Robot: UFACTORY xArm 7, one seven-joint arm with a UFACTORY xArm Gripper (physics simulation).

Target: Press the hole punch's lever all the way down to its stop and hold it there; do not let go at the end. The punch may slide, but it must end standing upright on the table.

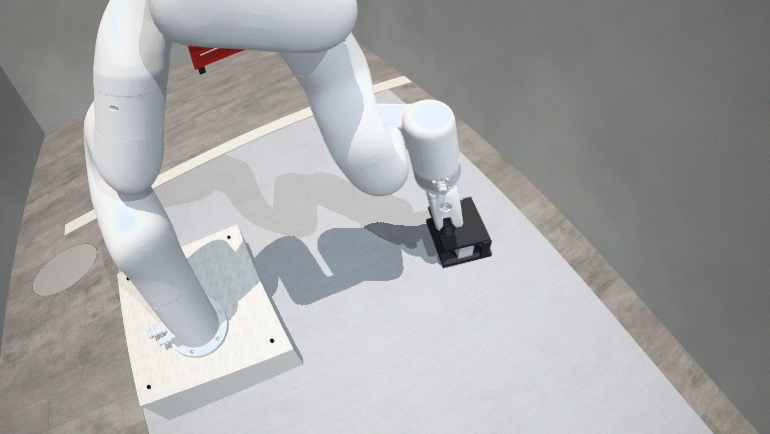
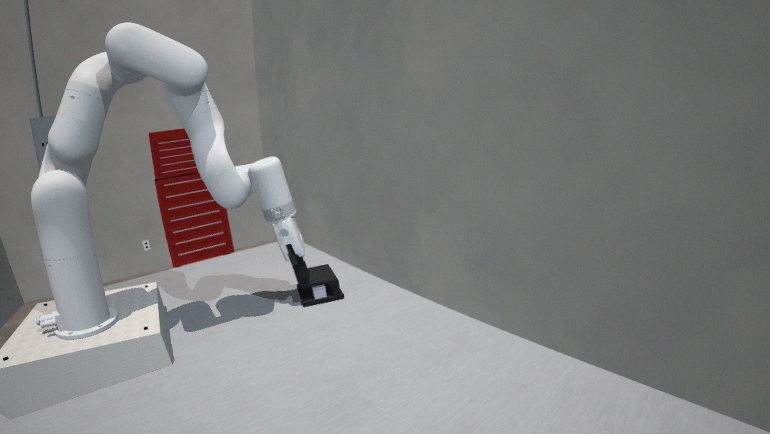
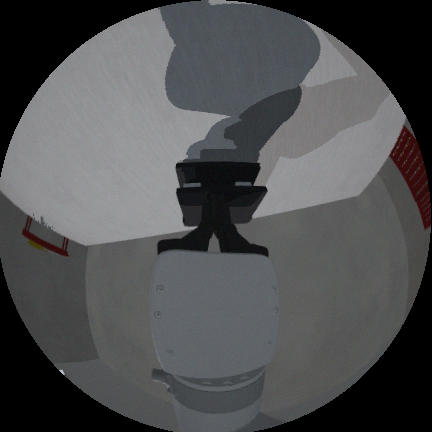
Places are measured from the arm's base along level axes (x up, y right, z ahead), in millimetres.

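Pixels of known places: gripper, fingertip midpoint: (image 1: 446, 228) (image 2: 303, 277) (image 3: 214, 201); arm's base, origin of the base link: (image 1: 197, 326) (image 2: 88, 324).
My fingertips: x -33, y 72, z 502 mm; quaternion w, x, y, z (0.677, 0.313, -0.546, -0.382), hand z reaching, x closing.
Note:
For each thing: its top centre in the pictures, then the offset to it from my fingertips. "pt": a spot on its surface instead. Level surfaces: height alone.
- black hole punch, middle of its top: (image 3: 219, 213) (image 1: 461, 221) (image 2: 316, 274) dz +35, dx -2, dy +4 mm
- pale grey block, surface spot: (image 1: 465, 251) (image 2: 319, 291) pt dz +8, dx -27, dy +50 mm
- grey table, its level: dx -57 mm
The black hole punch (image 1: 477, 258) (image 2: 330, 300) (image 3: 218, 167) stands upright on the table, with its base flat. Its wide lever (image 1: 473, 219) (image 2: 325, 272) (image 3: 192, 198) is low and looks nearly level, roughly parallel to the base. A pale grey block (image 1: 465, 251) (image 2: 319, 291) shows between lever and base. Whether the lever is at its stop cannot be told. My gripper (image 1: 448, 238) (image 2: 304, 280) (image 3: 214, 201) is shut and empty, tilted, with its dark fingertips against the lever's top near the edge on the arm-base side. The exact contact is hard to see, dark on dark.
The arm's white mounting block (image 1: 253, 361) (image 2: 86, 377) stands at the left on the grey table (image 1: 458, 350) (image 2: 404, 377). The arm's shadow falls between it and the punch. A red cabinet (image 2: 196, 215) (image 3: 412, 170) stands behind, and a grey wall rises beyond the table's far edge.

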